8 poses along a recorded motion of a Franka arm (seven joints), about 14 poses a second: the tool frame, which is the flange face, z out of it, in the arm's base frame.
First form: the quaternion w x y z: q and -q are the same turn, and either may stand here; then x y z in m.
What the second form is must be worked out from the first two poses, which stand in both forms.
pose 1, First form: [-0.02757 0.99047 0.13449 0.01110 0.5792 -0.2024 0.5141]
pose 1, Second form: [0.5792 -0.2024 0.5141 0.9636 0.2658 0.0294 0.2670 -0.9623 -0.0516]
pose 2, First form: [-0.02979 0.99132 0.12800 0.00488 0.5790 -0.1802 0.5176]
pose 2, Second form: [0.5790 -0.1802 0.5176 0.9672 0.2535 0.0173 0.2541 -0.9655 -0.0578]
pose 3, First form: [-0.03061 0.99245 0.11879 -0.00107 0.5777 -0.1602 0.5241]
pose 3, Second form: [0.5777 -0.1602 0.5241 0.9718 0.2359 0.0051 0.2357 -0.9699 -0.0610]
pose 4, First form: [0.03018 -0.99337 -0.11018 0.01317 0.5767 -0.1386 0.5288]
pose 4, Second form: [0.5767 -0.1386 0.5288 0.9754 0.2197 -0.0195 0.2181 -0.9739 -0.0629]
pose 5, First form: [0.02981 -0.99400 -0.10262 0.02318 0.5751 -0.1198 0.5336]
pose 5, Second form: [0.5751 -0.1198 0.5336 0.9779 0.2054 -0.0400 0.2026 -0.9772 -0.0640]
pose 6, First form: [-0.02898 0.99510 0.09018 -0.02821 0.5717 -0.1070 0.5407]
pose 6, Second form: [0.5717 -0.1070 0.5407 0.9821 0.1811 -0.0509 0.1778 -0.9821 -0.0628]
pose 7, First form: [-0.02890 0.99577 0.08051 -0.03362 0.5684 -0.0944 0.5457]
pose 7, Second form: [0.5684 -0.0944 0.5457 0.9848 0.1623 -0.0623 0.1584 -0.9854 -0.0630]
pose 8, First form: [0.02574 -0.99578 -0.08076 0.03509 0.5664 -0.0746 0.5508]
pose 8, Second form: [0.5664 -0.0746 0.5508 0.9845 0.1626 -0.0657 0.1590 -0.9856 -0.0569]
